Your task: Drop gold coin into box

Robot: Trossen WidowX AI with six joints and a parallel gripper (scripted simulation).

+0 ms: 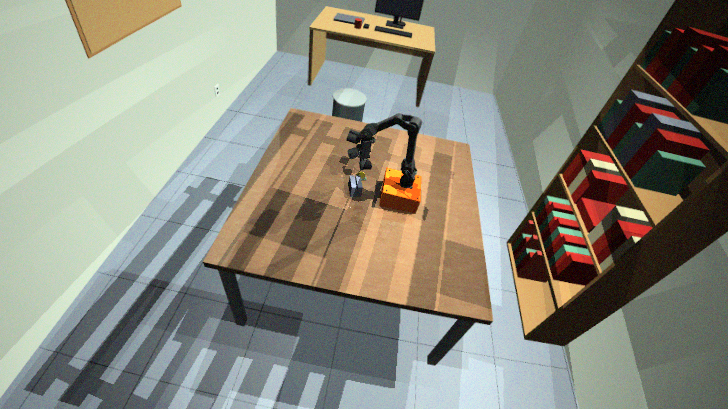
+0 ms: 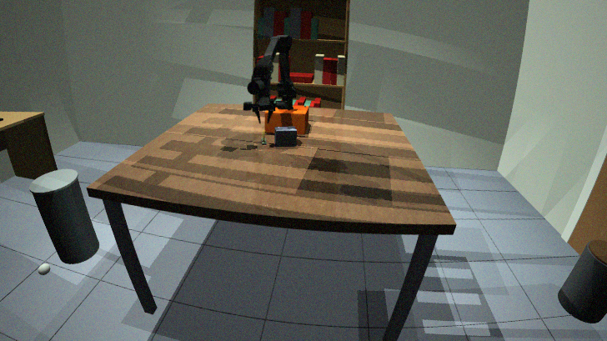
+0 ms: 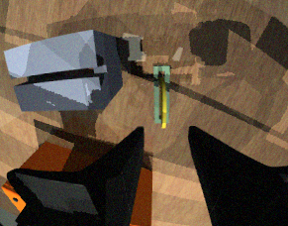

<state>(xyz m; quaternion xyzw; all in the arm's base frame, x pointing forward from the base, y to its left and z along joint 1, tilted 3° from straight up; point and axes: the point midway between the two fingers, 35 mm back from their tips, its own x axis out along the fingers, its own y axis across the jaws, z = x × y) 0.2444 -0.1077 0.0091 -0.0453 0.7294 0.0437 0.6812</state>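
Now: gripper tip 60 mm above the gold coin.
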